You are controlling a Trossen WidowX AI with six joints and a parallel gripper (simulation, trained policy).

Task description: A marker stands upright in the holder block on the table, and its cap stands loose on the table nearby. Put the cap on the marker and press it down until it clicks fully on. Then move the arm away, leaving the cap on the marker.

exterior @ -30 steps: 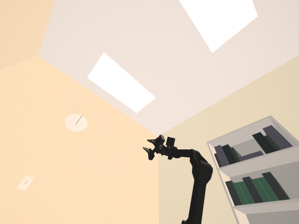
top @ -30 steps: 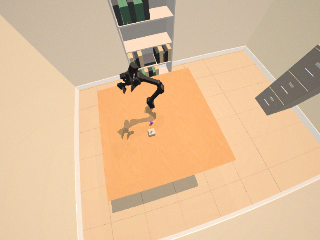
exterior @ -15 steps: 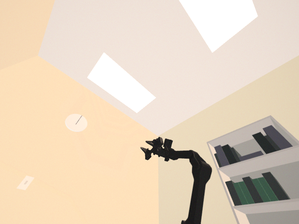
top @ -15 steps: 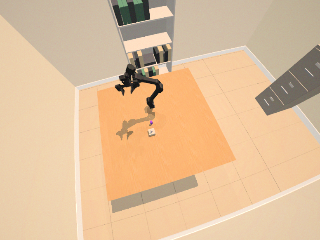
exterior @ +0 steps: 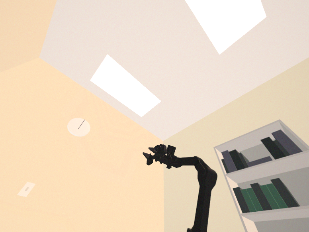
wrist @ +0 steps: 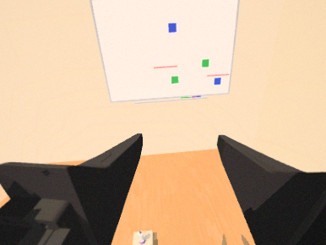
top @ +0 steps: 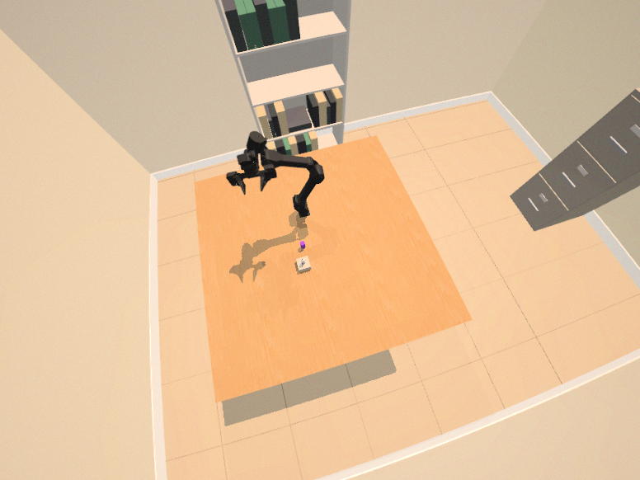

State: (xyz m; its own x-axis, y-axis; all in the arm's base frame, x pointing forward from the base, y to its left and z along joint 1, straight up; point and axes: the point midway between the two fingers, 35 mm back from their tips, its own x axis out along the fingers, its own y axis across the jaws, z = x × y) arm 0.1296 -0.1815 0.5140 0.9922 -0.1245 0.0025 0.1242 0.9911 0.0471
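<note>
The purple cap is 490 mm below my gripper tip, 120 mm to the left of it and 50 mm ahead of it.
</note>
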